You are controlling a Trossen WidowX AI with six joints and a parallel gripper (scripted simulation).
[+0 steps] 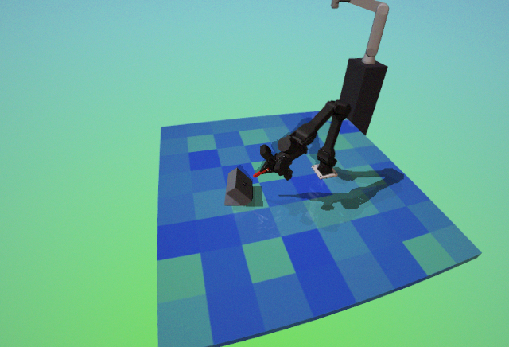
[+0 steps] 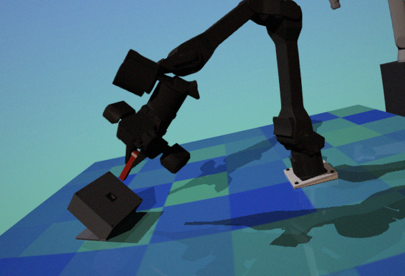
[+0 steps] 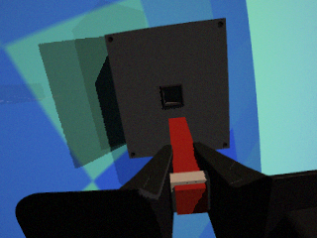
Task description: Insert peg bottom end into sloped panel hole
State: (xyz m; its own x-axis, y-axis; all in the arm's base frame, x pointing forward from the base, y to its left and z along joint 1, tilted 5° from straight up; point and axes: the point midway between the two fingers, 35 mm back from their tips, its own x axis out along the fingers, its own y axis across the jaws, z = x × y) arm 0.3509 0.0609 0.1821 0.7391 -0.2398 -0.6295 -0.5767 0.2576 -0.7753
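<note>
Right now the dark sloped panel is 9 cm ahead of my gripper tip, 2 cm to the right of it and 8 cm below it. From my gripper tip the other things lie so: square-sided peg 1 cm behind, 1 cm above.
</note>
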